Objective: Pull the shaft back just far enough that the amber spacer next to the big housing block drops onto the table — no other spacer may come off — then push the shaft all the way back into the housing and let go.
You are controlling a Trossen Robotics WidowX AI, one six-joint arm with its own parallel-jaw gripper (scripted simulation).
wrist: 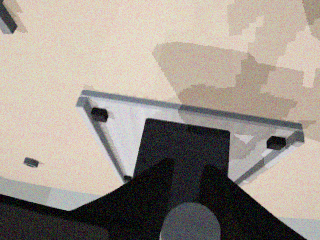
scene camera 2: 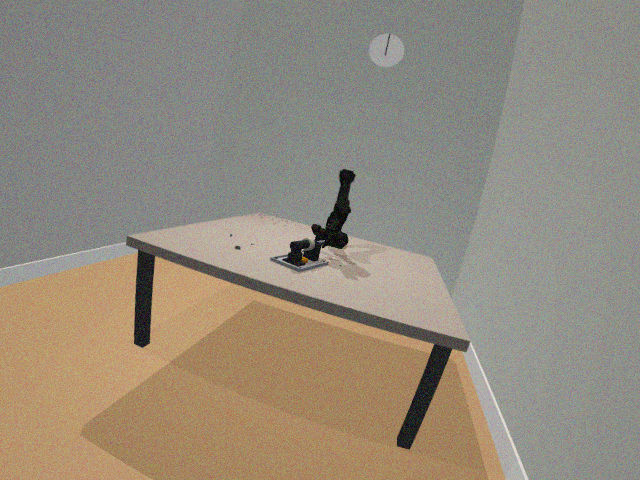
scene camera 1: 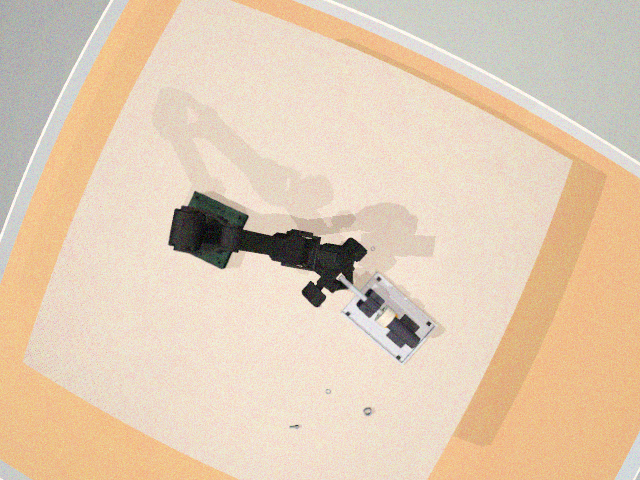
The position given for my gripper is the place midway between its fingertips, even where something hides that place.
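My gripper (scene camera 1: 349, 285) is visible. A housing block (scene camera 2: 292, 260) is visible as well. The wrist view again shows the gripper (wrist: 187, 171).
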